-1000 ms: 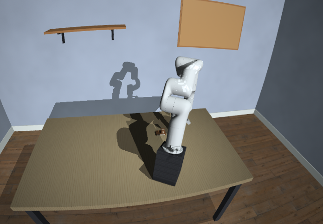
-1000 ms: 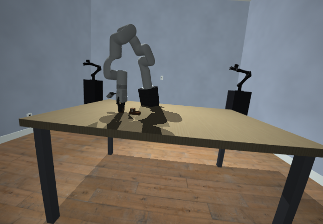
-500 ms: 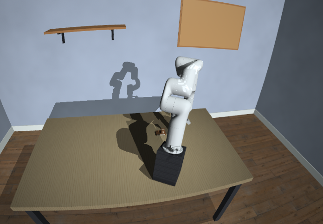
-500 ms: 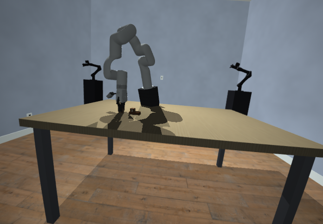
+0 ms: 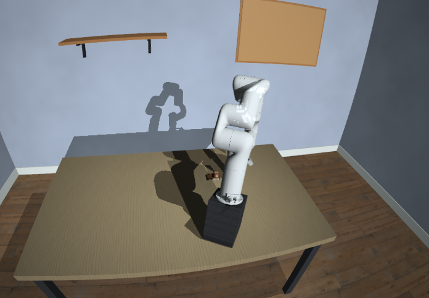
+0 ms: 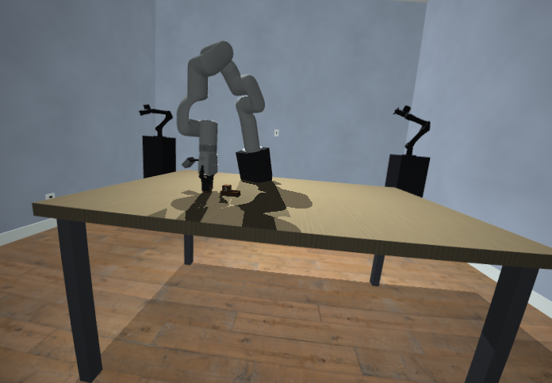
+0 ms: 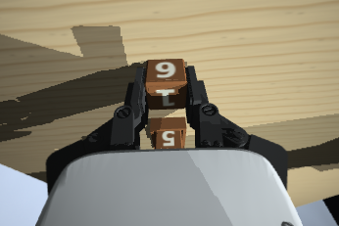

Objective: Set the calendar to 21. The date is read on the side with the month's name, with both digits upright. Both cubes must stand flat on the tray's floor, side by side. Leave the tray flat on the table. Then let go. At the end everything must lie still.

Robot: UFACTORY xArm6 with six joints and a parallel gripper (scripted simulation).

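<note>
Now: the brown wooden tray 110 mm to the left of my hand and 20 mm below it.
</note>
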